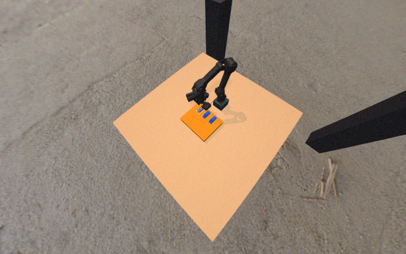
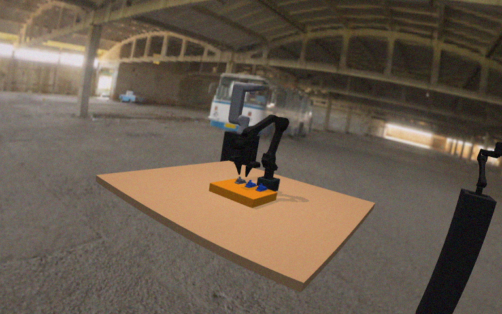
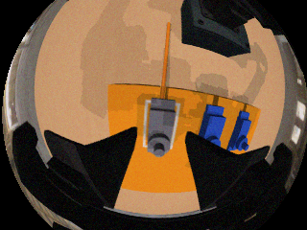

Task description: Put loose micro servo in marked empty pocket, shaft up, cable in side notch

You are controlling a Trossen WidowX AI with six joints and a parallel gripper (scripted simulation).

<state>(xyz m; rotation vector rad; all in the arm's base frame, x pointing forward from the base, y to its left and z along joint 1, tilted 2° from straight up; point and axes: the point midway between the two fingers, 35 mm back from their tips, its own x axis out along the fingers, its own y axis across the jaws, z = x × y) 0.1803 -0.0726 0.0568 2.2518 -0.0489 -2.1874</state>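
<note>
Now: gripper tip 12 cm short of the orange robot deck, 7 cm to the right of it and 6 cm above it.
</note>
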